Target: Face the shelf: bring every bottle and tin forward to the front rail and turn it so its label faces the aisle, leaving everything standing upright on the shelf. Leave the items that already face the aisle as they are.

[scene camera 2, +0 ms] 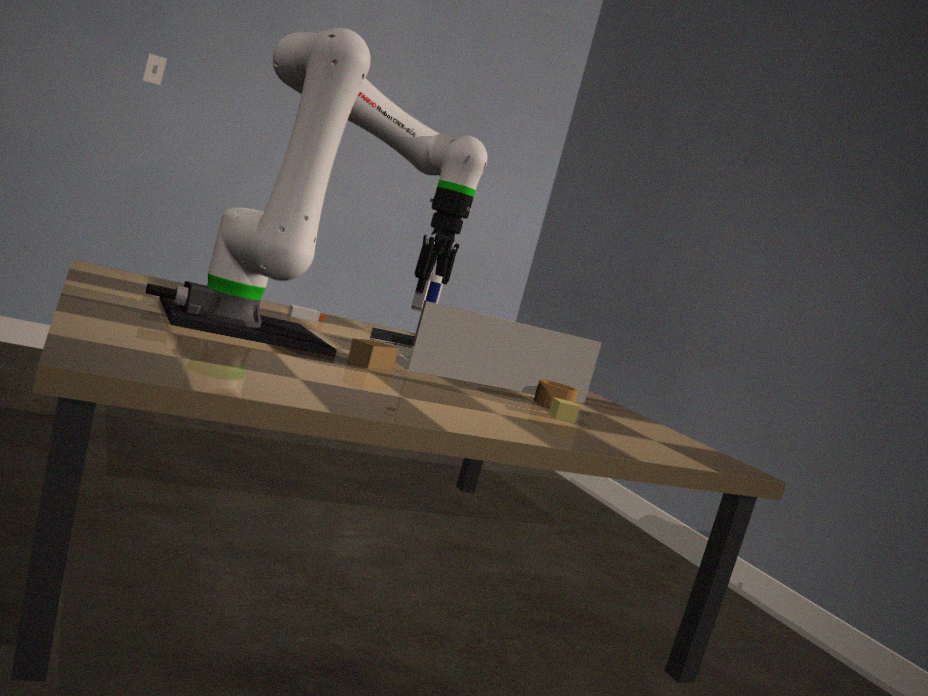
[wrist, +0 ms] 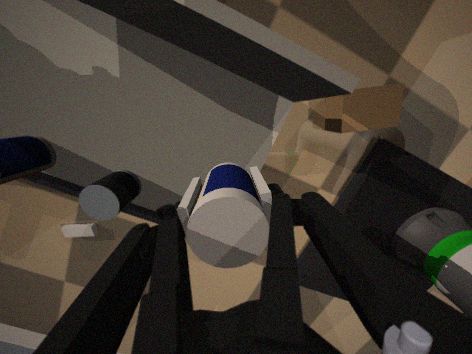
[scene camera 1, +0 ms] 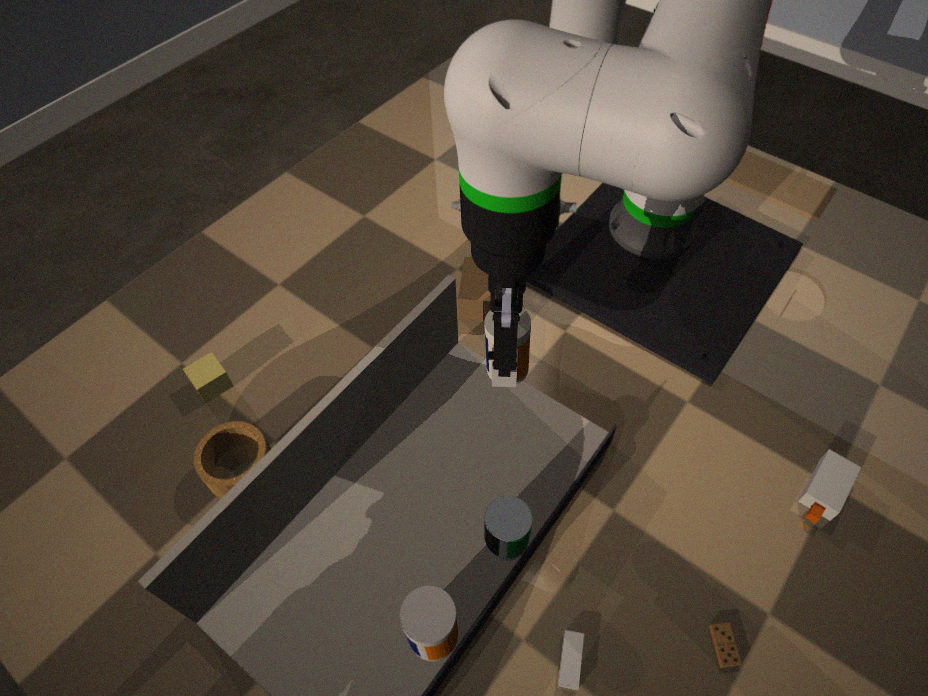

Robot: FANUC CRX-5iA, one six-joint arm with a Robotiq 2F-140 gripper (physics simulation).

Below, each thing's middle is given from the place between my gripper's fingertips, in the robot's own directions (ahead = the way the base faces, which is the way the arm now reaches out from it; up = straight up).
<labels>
Right now the dark tin with green band (wrist: pixel 104 199) is 150 mm ahead of my hand, 110 mm to the left of it and 80 mm below it. From my hand the other things lie so: grey shelf (scene camera 1: pixel 299 571) 200 mm ahead, 60 mm below; then grey shelf board (scene camera 1: pixel 322 602) 200 mm ahead, 130 mm below; then shelf back wall (scene camera 1: pixel 191 577) 190 mm ahead, 140 mm to the right, 60 mm below.
</labels>
